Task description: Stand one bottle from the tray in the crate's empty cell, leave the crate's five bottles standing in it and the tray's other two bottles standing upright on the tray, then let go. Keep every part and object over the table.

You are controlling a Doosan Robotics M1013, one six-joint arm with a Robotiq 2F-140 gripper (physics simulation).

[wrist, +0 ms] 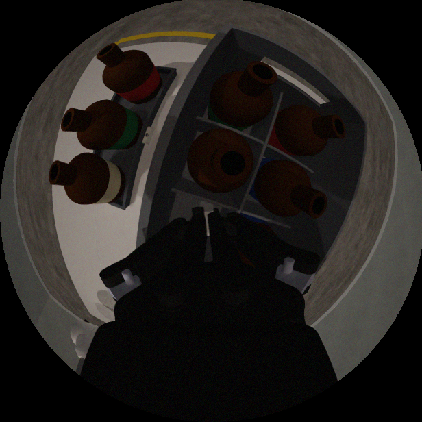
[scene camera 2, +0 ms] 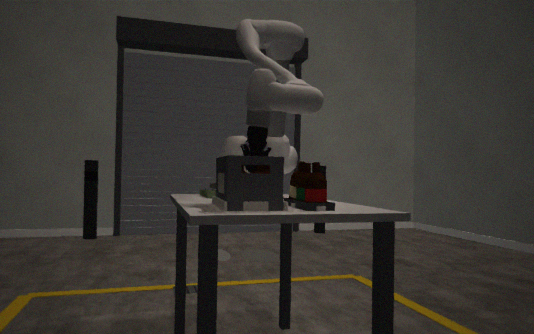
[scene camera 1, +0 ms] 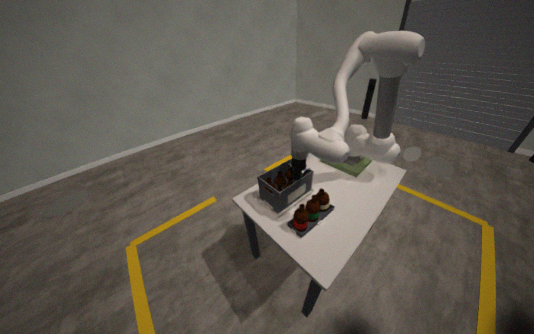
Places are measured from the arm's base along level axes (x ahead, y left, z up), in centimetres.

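Where they show: arm's base, origin of the base link: (scene camera 1: 348, 158).
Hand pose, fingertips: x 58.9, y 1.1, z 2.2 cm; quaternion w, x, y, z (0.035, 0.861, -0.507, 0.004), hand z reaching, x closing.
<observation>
Each offset is from my fingertips to the top centre of the thing. Level surfaces: height alone.
The dark grey crate @(dz +11.9, dx +6.5, dy -2.9 cm) (scene camera 1: 272, 197) (scene camera 2: 250, 190) (wrist: 187, 95) holds brown bottles. In the wrist view a green-labelled bottle (wrist: 240, 97), a red-labelled one (wrist: 300, 130), a blue-labelled one (wrist: 282, 187) and another (wrist: 220, 160) stand in cells; a further one is mostly hidden behind the gripper. The dark tray @(dz -3.1, dx +6.1, dy +19.2 cm) (scene camera 1: 314, 223) (scene camera 2: 330, 205) (wrist: 145, 117) holds three upright bottles: red-labelled @(dz +10.4, dx +15.3, dy +19.6 cm) (scene camera 1: 301, 218) (wrist: 131, 75), green-labelled @(dz +10.4, dx +6.2, dy +18.9 cm) (scene camera 1: 313, 207) (wrist: 110, 125), cream-labelled @(dz +11.1, dx -1.8, dy +18.4 cm) (scene camera 1: 323, 200) (wrist: 92, 178). My gripper (scene camera 1: 298, 175) (scene camera 2: 251, 168) (wrist: 207, 206) is shut and empty, its fingertips low at the crate's empty cell.
The white table @(dz -5.6 cm) (scene camera 1: 350, 220) (scene camera 2: 360, 212) carries the crate and the tray side by side. A green plate (scene camera 1: 350, 166) lies by the arm's base at the far end. The crate's walls stand close around my fingers, and thin dividers separate its cells.
</observation>
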